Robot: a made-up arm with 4 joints.
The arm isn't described. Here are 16 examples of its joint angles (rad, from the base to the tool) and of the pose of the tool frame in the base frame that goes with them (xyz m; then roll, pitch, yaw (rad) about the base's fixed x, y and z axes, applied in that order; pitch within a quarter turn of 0, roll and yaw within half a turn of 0).
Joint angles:
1: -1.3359 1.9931 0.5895 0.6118
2: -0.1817 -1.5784 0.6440 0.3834
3: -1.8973 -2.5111 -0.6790 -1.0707
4: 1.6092 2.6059 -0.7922 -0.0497
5: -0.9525 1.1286 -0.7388 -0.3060
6: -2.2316 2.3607 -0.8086 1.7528
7: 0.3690 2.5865 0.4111 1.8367
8: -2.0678 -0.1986 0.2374 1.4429
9: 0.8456 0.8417 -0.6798 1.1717
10: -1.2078 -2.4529 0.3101 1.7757
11: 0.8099 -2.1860 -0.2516 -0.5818
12: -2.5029 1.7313 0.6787 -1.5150
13: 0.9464 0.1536 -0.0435 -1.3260
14: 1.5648 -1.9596 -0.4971 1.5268
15: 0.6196 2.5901 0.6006 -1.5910
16: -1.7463 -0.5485 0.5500 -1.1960
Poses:
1: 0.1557 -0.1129 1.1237 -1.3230 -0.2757 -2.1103
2: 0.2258 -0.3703 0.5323 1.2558 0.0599 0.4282
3: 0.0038 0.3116 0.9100 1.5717 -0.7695 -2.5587
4: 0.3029 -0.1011 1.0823 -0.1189 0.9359 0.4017
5: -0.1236 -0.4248 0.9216 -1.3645 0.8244 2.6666
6: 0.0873 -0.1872 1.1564 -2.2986 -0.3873 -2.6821
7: 0.3050 -0.1079 1.0741 -1.1136 -0.6906 1.0949
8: 0.3316 -0.1940 0.4674 2.1326 1.2291 -2.6842
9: -0.2457 0.1749 0.8232 -2.7985 0.5933 1.0921
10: 0.3438 0.2043 0.7042 -0.0480 -0.1884 1.6083
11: 0.2270 -0.4856 0.7718 1.5811 -0.2845 0.5408
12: 0.2706 -0.1184 1.0920 0.8175 0.2020 0.2509
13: -0.3612 0.0100 0.7303 2.1204 0.6594 -2.0571
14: -0.1010 -0.4875 0.7622 -0.6068 0.7524 -0.8998
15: 0.2839 -0.1961 1.0788 0.4467 -0.9811 3.0912
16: 0.3269 -0.2175 0.4699 2.7055 0.2314 1.0674
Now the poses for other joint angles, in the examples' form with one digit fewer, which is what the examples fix.
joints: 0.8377 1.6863 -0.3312 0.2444
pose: -0.007 0.157 1.068 -0.815 0.840 1.591
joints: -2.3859 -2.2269 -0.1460 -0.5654
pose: -0.096 0.300 0.822 1.200 -0.954 -2.359
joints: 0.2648 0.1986 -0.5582 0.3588
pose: -0.329 -0.213 0.669 -2.951 0.889 1.260
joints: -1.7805 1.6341 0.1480 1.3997
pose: 0.195 -0.297 1.072 -2.271 -0.193 -2.058
